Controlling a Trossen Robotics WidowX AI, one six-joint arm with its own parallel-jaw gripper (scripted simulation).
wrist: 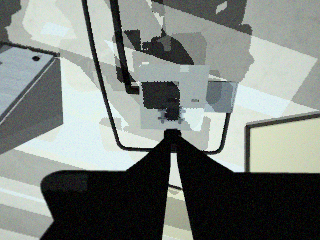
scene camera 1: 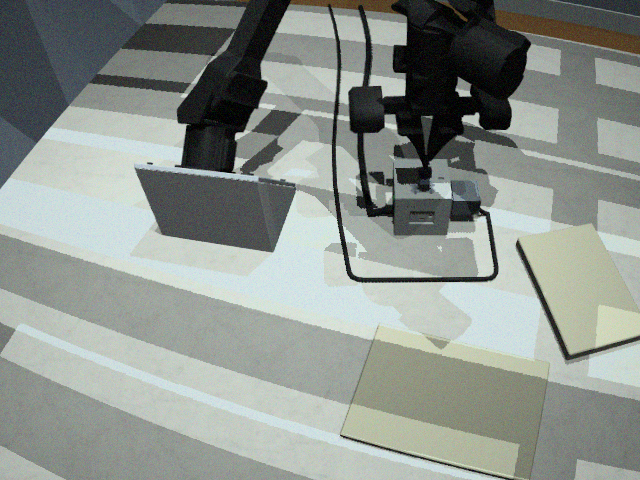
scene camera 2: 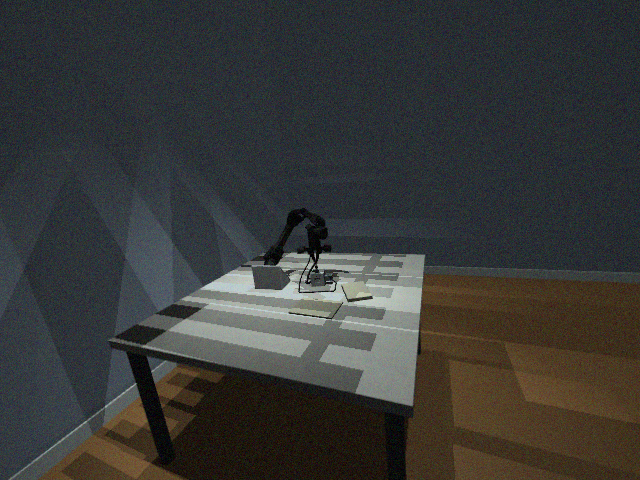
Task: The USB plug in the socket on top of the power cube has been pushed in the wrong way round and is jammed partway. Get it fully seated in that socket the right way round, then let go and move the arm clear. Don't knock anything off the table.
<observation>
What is my gripper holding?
A dark USB plug.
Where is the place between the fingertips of my gripper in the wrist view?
173, 142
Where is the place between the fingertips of my gripper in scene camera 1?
425, 159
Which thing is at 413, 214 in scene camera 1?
A grey power cube.
</observation>
